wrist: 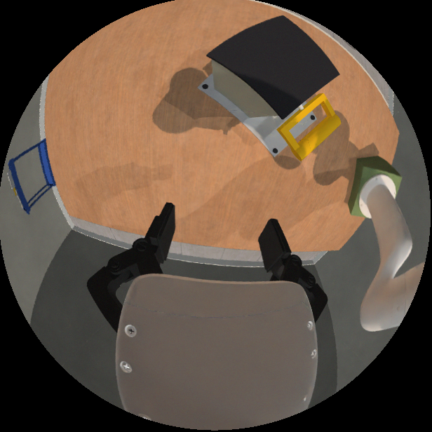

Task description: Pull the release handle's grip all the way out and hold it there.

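The release handle's yellow grip (321,137) is a rectangular loop at the right side of its housing, in the upper right of the wrist view. The housing (275,62) has a dark top and beige side and stands on a grey base plate (263,136) with dark bolts. Part of the grip's link to the housing is hidden under the dark top. My gripper (221,222) is open and empty, with its black fingers wide apart. In the view it is below and to the left of the yellow grip, apart from it.
The wooden table top (110,90) carries the housing. A green block (358,184) with the pale arm's base (377,195) on it stands at the right edge. A blue frame (46,162) is beyond the left edge. Shadows lie around the housing.
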